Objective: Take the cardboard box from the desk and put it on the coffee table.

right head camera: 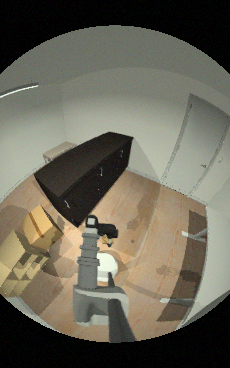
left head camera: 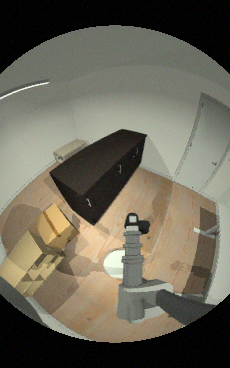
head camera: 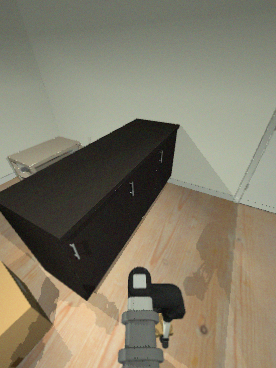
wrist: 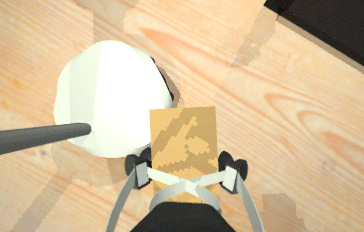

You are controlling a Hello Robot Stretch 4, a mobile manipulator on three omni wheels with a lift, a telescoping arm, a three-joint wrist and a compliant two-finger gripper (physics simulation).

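Places are measured from the robot's base along level axes (x ahead, y left, z up), in centimetres.
Pixels of known places: gripper, fingertip midpoint: (head camera: pixel 162 326) (wrist: pixel 186 162); robot's base, origin of the base link: (right head camera: pixel 101 266) (left head camera: pixel 119 263) (wrist: pixel 124 102).
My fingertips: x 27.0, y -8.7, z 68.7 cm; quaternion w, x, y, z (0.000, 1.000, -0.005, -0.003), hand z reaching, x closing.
For each thing: its top centre in the pictures, then the offset to it from my fingertips. "*": a spot on its surface instead.
- small tan cardboard box, middle of its top: (wrist: pixel 184 158) (head camera: pixel 159 323) dy +1.5, dx -0.2, dz +4.9 cm
- large taped carton, middle of its top: (left head camera: pixel 49 222) (right head camera: pixel 33 222) dy +105.0, dx +12.3, dz -30.9 cm
- pale wooden shelf unit, surface spot: (left head camera: pixel 22 255) * dy +116.9, dx -44.8, dz -10.5 cm
My gripper (head camera: pixel 165 332) (wrist: pixel 186 162) is shut on a small tan cardboard box (wrist: pixel 184 135), which stands out between the two fingertips above the wooden floor in the wrist view. In the head view the arm hides most of the box. The low, pale coffee table (head camera: pixel 44 151) (left head camera: pixel 70 150) (right head camera: pixel 59 149) stands at the back left, partly hidden behind the long dark cabinet. It is far from the gripper. No desk can be made out for certain.
The dark cabinet (head camera: pixel 100 175) (left head camera: pixel 100 165) (right head camera: pixel 82 165) stands between gripper and coffee table. A large taped carton (left head camera: pixel 56 226) (right head camera: pixel 42 227) and a pale wooden shelf unit (left head camera: pixel 22 255) (right head camera: pixel 12 255) stand left. White legs (right head camera: pixel 192 235) show at right. My white base (wrist: pixel 110 100) is beside the box.
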